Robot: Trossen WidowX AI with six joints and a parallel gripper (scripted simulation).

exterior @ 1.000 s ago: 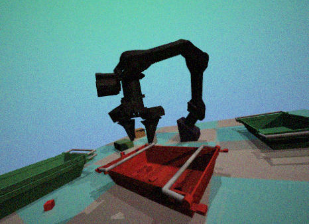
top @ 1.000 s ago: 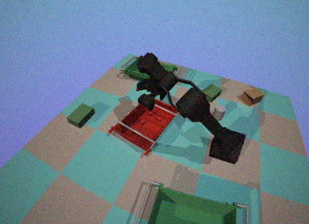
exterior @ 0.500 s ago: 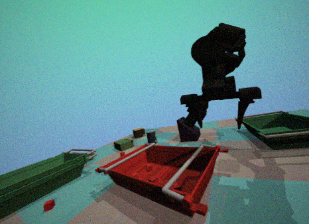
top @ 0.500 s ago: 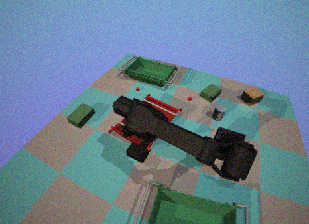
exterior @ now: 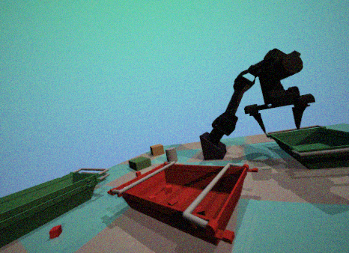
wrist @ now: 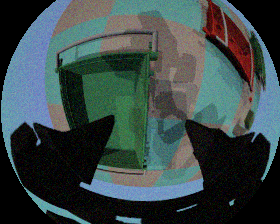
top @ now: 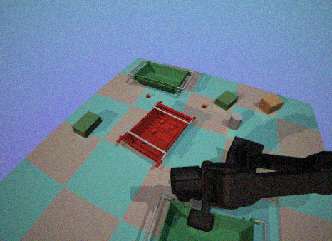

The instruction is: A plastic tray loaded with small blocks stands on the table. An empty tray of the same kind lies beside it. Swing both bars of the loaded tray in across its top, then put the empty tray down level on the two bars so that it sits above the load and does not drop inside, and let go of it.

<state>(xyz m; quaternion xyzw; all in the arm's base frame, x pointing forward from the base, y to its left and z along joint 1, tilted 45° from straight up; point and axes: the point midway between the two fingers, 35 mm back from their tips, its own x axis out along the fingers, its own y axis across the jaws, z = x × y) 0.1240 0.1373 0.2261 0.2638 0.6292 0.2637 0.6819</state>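
Now: gripper tip 5 cm past the green tray, 9 cm to the right of it and 6 cm above it. From my gripper tip the other things lie so: grey cylinder 8 cm behind, 47 cm to the right, 7 cm below; then small red block 41 cm ahead, 52 cm to the right, 9 cm below; then red cube 9 cm ahead, 55 cm to the right, 9 cm below.
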